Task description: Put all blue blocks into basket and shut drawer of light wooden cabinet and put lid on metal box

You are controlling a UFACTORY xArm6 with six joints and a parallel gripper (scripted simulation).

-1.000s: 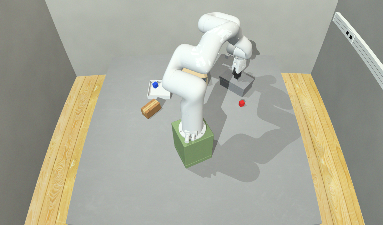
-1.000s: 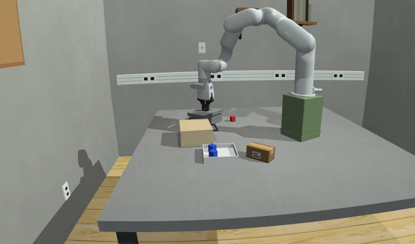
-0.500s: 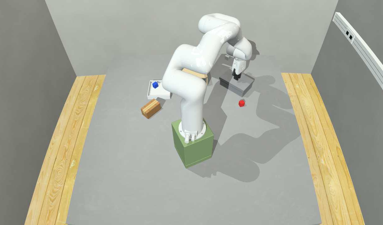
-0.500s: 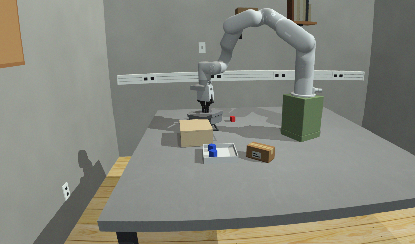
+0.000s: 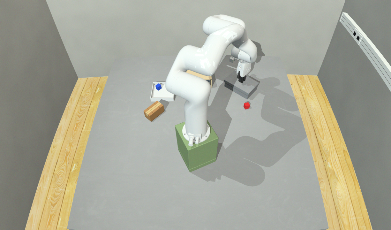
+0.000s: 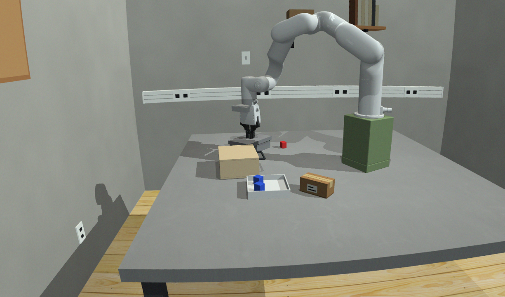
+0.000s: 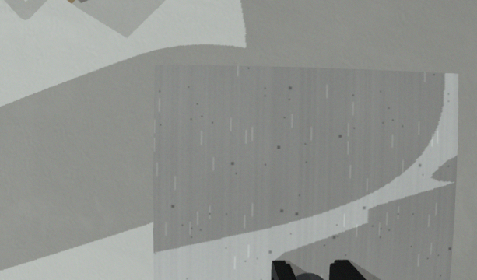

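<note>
The dark metal box is 6 cm below my hand. The rest, counted from my hand: light wooden cabinet (30 cm to the left, 4 cm below, 2 cm ahead); then grey metal lid (3 cm below); then red block (17 cm behind, 7 cm below, 4 cm to the right).
</note>
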